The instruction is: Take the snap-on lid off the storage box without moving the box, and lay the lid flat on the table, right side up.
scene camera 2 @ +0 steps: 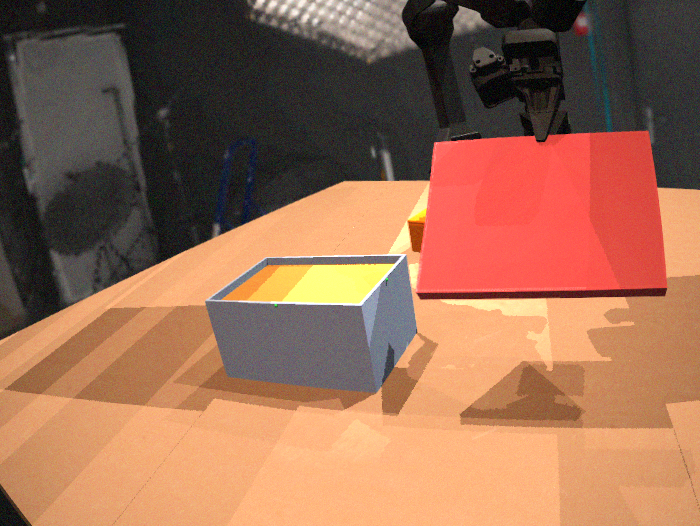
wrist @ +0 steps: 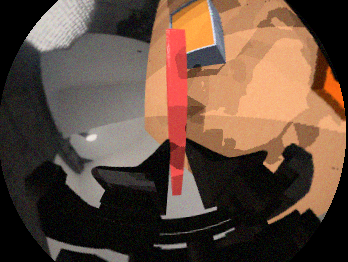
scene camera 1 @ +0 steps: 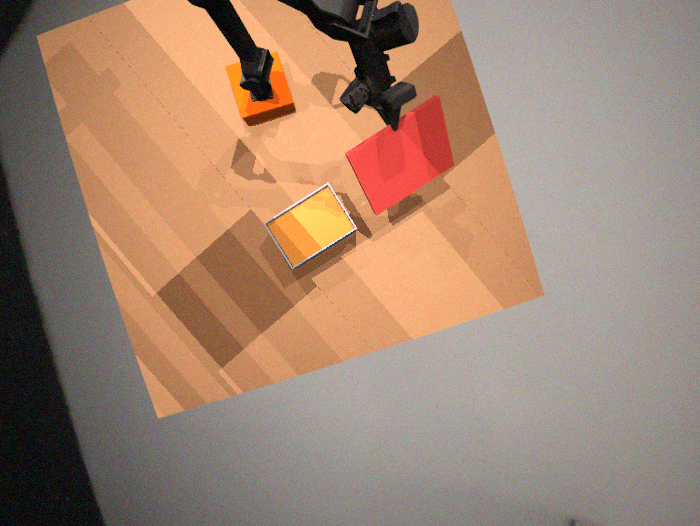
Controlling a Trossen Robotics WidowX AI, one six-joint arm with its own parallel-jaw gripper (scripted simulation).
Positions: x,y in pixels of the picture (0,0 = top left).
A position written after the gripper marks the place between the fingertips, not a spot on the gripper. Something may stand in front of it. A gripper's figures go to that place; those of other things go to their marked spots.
Scene:
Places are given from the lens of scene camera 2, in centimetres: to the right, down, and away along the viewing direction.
gripper (scene camera 2: 542,147): 21, -13, 59
red lid (scene camera 2: 577,216): 22, -5, 53

